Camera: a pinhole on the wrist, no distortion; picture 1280 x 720 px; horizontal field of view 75.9 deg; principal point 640.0 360.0 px. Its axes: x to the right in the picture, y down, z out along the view. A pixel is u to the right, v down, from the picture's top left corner.
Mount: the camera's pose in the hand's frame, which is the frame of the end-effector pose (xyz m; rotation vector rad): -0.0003 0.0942 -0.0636 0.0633 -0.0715 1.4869
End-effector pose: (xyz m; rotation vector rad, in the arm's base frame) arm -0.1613 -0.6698 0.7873 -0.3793 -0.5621 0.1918
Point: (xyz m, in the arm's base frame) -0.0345 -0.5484 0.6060
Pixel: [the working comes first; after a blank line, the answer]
In the camera's frame: 0.0739 -0.0451 -0.1185

behind the camera
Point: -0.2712 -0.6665 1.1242
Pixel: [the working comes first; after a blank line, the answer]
In the camera's frame: -0.1768 -0.0907 0.4045

281.4 176.0
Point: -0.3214 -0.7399 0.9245
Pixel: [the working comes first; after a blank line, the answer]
In the camera's frame: -0.1863 0.0688 0.2553

41.2 581.0
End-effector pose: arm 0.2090 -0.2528 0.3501 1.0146 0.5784 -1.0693
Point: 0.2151 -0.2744 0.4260
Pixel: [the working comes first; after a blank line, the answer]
In the camera's frame: -0.0551 0.0433 0.1218

268.9 651.7
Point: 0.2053 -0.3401 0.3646
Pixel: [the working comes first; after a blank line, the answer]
In the camera's frame: -0.0869 -0.0341 0.1562

183.4 181.0
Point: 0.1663 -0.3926 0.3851
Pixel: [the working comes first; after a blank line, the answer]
In the camera's frame: -0.1163 -0.0278 0.2178

201.8 255.1
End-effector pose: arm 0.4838 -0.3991 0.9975 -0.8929 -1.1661 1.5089
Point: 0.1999 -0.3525 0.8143
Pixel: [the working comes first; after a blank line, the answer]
In the camera's frame: 0.1859 -0.0972 0.2542

1240.3 46.2
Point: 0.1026 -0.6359 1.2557
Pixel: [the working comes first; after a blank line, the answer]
In the camera's frame: -0.1943 0.1136 0.5633

356.9 525.5
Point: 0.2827 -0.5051 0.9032
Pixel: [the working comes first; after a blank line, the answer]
In the camera's frame: 0.0711 0.0603 0.2463

877.0 560.8
